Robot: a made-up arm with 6 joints.
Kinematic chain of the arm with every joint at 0, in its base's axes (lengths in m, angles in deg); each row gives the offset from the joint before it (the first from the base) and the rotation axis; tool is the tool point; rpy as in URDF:
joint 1: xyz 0 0 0.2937 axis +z
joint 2: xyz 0 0 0 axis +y
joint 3: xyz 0.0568 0 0.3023 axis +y
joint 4: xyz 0.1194 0 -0.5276 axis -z
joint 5: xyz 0 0 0 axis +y
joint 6: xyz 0.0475 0 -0.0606 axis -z
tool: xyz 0 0 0 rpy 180 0 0
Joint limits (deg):
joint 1: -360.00..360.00
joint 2: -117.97..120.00
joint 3: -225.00..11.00
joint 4: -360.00..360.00
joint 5: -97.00..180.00
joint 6: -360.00..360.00
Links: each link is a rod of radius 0.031 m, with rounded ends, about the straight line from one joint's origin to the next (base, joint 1, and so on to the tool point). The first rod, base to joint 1, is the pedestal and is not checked.
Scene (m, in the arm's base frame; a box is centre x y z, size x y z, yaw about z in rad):
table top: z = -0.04
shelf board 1: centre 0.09 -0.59 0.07 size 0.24 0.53 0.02 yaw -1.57
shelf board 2: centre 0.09 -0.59 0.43 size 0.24 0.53 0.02 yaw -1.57
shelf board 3: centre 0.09 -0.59 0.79 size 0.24 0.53 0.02 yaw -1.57
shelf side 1: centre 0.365 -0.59 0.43 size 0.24 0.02 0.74 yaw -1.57
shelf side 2: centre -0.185 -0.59 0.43 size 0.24 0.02 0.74 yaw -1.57
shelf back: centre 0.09 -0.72 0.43 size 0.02 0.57 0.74 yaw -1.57
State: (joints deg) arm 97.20 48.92 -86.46 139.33 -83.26 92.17
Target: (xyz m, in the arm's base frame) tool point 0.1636 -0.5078 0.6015
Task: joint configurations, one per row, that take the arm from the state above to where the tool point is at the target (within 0.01 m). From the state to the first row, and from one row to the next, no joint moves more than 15 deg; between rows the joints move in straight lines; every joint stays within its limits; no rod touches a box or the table.
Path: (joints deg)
1: 83.02 41.80 -83.44 138.89 -84.10 92.17
2: 68.84 34.67 -80.41 138.46 -84.93 92.17
3: 54.65 27.55 -77.39 138.02 -85.77 92.17
4: 40.47 20.43 -74.37 137.58 -86.60 92.17
5: 26.29 13.30 -71.35 137.14 -87.44 92.17
6: 12.11 6.18 -68.32 136.71 -88.27 92.17
7: -2.08 -0.95 -65.30 136.27 -89.11 92.17
8: -16.26 -8.07 -62.28 135.83 -89.94 92.17
9: -30.44 -15.19 -59.25 135.40 -90.78 92.17
10: -44.62 -22.32 -56.23 134.96 -91.61 92.17
11: -58.81 -29.44 -53.21 134.52 -92.45 92.17
12: -62.81 -16.34 -65.57 132.17 -88.80 92.17
13: -66.82 -3.25 -77.92 129.81 -85.16 92.17

